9 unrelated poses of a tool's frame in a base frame.
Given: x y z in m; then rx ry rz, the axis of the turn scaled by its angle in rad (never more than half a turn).
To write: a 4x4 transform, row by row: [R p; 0 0 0 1], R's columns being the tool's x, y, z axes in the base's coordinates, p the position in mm. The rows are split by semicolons. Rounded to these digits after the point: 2 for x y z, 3 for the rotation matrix.
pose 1, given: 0.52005 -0.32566 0.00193 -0.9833 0.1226 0.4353
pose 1, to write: 0.907 -0.410 -0.094 520.05; 0.301 0.476 0.826 -325.66; -0.294 -0.778 0.555 1.93; 0 0 0 1
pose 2, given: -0.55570 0.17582 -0.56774 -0.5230 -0.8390 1.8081
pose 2, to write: -0.376 -0.622 -0.687 -555.70; 0.926 -0.227 -0.301 175.82; 0.032 -0.749 0.662 -567.74; 0 0 0 1
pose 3, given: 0.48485 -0.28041 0.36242 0.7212 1.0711 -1.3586
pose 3, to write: -0.107 0.977 0.183 484.85; -0.406 0.125 -0.905 -280.41; -0.908 -0.171 0.384 362.42; 0 0 0 1
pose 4, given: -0.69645 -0.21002 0.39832 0.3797 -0.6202 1.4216
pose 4, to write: 0.032 -0.985 -0.171 -696.45; 0.795 0.129 -0.592 -210.02; 0.605 -0.117 0.787 398.32; 0 0 0 1
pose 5, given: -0.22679 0.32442 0.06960 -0.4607 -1.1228 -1.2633
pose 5, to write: -0.098 0.908 -0.407 -226.79; -0.510 0.305 0.804 324.42; 0.854 0.287 0.434 69.60; 0 0 0 1
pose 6, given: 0.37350 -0.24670 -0.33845 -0.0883 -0.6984 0.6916
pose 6, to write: 0.555 -0.556 -0.619 373.50; 0.613 0.776 -0.148 -246.70; 0.562 -0.297 0.772 -338.45; 0 0 0 1
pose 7, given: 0.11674 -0.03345 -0.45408 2.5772 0.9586 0.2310
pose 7, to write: 0.754 0.594 0.280 116.74; 0.657 -0.695 -0.292 -33.45; 0.021 0.404 -0.914 -454.08; 0 0 0 1
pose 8, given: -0.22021 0.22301 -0.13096 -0.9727 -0.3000 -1.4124
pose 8, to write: 0.196 0.912 0.360 -220.21; -0.687 -0.135 0.714 223.01; 0.700 -0.387 0.600 -130.96; 0 0 0 1
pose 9, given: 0.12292 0.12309 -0.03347 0.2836 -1.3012 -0.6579
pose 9, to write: 0.119 0.288 -0.950 122.92; -0.594 0.787 0.165 123.09; 0.795 0.545 0.265 -33.47; 0 0 0 1
